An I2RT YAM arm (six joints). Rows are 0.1 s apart.
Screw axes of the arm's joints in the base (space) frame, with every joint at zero. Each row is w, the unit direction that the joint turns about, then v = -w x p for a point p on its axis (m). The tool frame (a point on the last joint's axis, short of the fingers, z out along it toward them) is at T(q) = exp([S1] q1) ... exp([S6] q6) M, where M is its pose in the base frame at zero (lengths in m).
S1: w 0 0 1 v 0 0 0
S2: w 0 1 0 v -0.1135 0 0.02
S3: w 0 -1 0 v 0.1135 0 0.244
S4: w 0 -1 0 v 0.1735 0 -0.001
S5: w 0 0 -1 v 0 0.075 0
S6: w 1 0 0 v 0 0.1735 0
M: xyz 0.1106 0 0.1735 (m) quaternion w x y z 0.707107 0 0.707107 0
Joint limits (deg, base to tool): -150..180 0..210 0..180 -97..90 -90..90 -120..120
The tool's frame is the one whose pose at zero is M.
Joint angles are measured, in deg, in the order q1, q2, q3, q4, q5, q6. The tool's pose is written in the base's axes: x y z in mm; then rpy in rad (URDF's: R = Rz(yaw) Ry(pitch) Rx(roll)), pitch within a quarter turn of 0, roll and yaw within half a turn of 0. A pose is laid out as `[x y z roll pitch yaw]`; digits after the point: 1 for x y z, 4 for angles.
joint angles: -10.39 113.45 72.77 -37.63 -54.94 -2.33
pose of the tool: [368.3 -37.9 149.0 2.1880 0.2373 2.9843]
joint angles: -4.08 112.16 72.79 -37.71 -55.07 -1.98
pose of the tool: [369.3 2.9 157.0 2.1853 0.2538 3.0908]
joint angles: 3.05 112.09 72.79 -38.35 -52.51 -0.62
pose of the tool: [365.3 47.8 155.9 2.2266 0.2241 -3.0816]
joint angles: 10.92 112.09 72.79 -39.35 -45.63 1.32
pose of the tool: [354.9 94.4 152.4 2.3421 0.1816 -2.9674]
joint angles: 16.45 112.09 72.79 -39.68 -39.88 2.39
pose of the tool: [344.8 125.6 149.9 2.4398 0.1655 -2.8869]
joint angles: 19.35 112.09 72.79 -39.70 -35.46 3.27
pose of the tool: [339.0 140.9 148.3 2.5145 0.1587 -2.8509]
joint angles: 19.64 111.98 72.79 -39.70 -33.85 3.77
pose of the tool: [338.6 141.9 148.4 2.5411 0.1570 -2.8541]
